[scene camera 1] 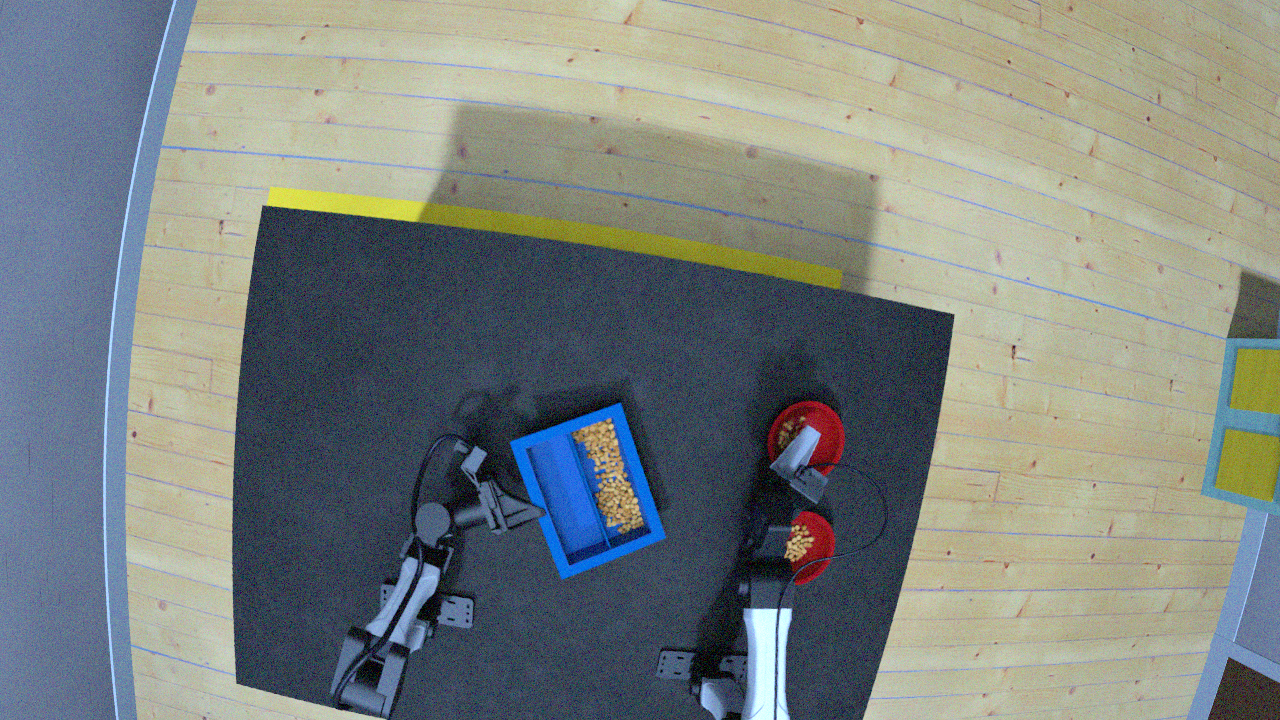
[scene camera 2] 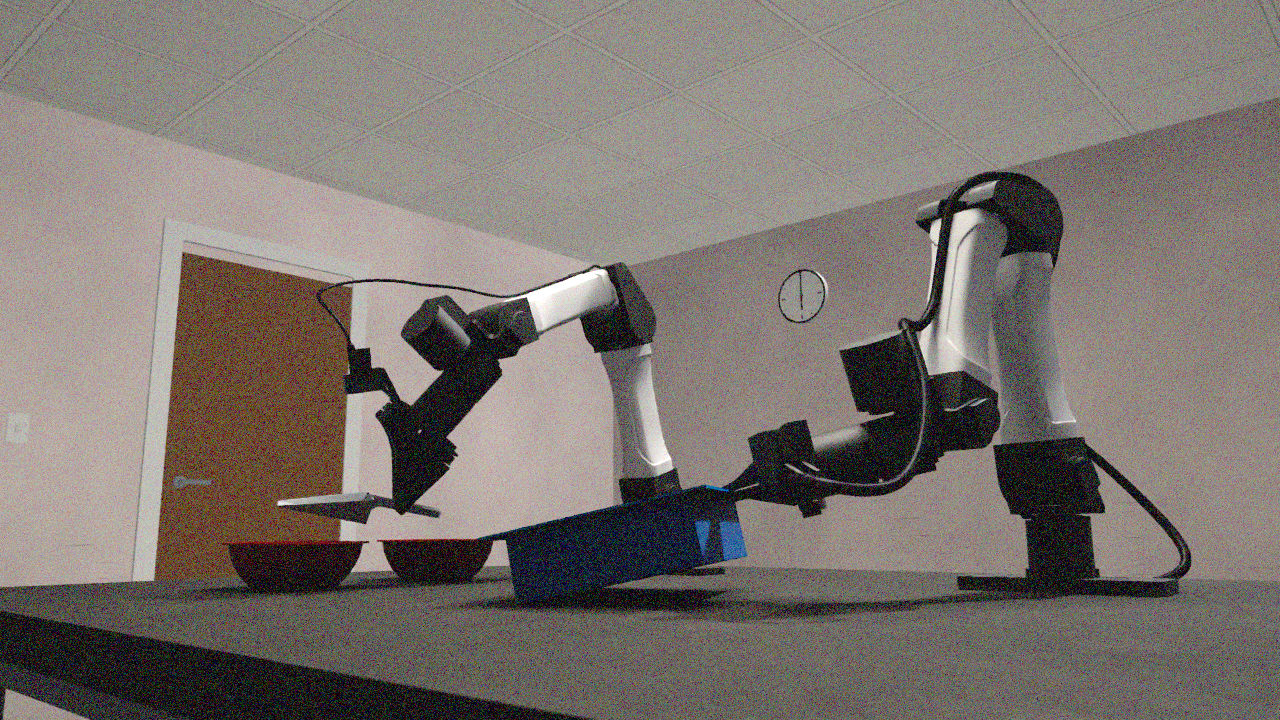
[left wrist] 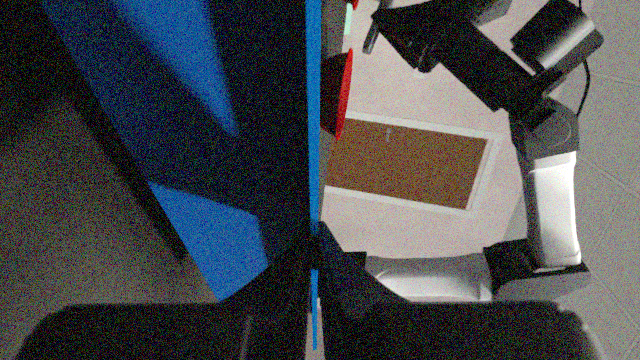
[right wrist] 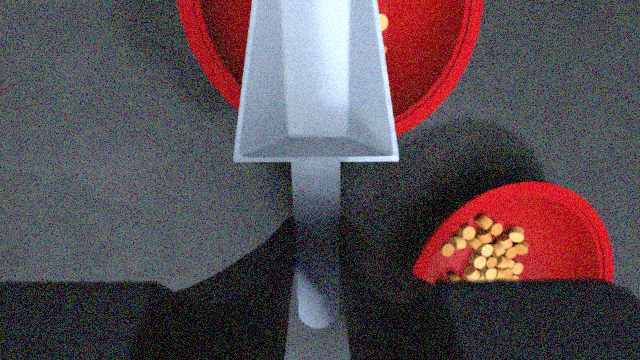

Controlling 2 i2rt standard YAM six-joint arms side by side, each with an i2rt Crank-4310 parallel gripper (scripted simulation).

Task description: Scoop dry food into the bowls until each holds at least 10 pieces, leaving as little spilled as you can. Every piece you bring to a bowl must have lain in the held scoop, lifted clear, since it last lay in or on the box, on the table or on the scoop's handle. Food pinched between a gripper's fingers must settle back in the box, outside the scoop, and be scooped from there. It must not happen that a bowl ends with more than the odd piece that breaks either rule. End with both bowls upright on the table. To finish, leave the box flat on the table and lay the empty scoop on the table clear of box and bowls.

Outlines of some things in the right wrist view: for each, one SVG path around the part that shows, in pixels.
My right gripper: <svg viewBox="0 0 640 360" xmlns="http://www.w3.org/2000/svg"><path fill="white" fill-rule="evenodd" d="M340 216L339 258L350 360L640 360L640 300L626 287L617 287L613 282L598 278L439 280L432 284L406 270L369 244L346 216ZM294 217L289 216L262 245L222 271L176 292L159 282L1 282L0 360L284 360L296 262Z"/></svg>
A red bowl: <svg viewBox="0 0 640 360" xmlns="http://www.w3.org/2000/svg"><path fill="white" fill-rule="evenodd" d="M613 254L608 232L599 214L585 199L569 189L549 182L521 181L486 190L444 215L420 242L410 272L432 284L436 279L446 280L448 274L454 273L458 274L459 278L467 279L463 271L467 266L473 266L469 263L470 255L483 255L467 243L465 248L454 250L448 257L441 254L438 249L445 240L450 243L451 237L459 235L458 226L462 224L473 227L474 237L478 239L476 232L482 228L475 220L481 214L501 224L503 228L497 236L490 233L492 241L489 245L497 241L497 236L509 235L509 229L513 226L524 230L523 241L528 243L528 252L523 255L517 253L510 259L523 265L520 274L513 273L519 279L598 278L612 282Z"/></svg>
